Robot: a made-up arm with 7 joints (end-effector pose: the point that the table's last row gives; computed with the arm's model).
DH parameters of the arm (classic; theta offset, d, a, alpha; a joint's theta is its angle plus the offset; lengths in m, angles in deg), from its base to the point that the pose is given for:
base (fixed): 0 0 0 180
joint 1: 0 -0.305 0 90
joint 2: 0 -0.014 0 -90
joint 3: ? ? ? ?
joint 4: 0 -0.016 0 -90
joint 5: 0 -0.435 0 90
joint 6: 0 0 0 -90
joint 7: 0 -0.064 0 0
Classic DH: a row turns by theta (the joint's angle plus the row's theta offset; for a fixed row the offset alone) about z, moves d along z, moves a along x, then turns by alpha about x.
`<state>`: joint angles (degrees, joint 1 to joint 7).
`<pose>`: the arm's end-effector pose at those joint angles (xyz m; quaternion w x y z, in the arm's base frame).
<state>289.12 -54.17 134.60 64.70 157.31 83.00 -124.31</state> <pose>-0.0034 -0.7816 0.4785 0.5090 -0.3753 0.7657 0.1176</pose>
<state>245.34 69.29 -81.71 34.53 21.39 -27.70 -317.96</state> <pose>-0.5662 0.6619 0.5768 0.4146 0.2779 0.8147 -0.2951</pose>
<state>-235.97 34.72 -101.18 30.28 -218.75 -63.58 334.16</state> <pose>-0.0269 -0.4852 1.0339 0.4478 0.5172 -0.6693 -0.2898</pose>
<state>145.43 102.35 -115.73 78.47 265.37 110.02 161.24</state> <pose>-0.2897 -0.6012 0.3981 0.1133 0.8144 -0.4170 0.3874</pose>
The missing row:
joint 3: 0 -0.459 0 90
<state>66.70 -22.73 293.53 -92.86 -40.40 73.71 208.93</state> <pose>-0.5351 0.1770 0.6720 0.3373 0.1702 0.8165 -0.4366</pose>
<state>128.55 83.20 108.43 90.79 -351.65 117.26 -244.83</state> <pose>-0.5399 -0.0511 0.5020 0.7249 0.0779 -0.6552 0.1979</pose>
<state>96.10 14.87 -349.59 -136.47 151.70 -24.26 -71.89</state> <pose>0.0796 0.3027 0.5085 0.2362 -0.1024 -0.6311 0.7317</pose>
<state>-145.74 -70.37 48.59 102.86 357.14 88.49 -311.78</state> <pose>0.3466 0.1645 0.6529 0.8167 0.0834 0.5338 -0.2026</pose>
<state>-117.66 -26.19 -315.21 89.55 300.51 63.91 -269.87</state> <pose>0.2225 0.2577 0.8495 0.6969 0.4025 0.5698 -0.1661</pose>
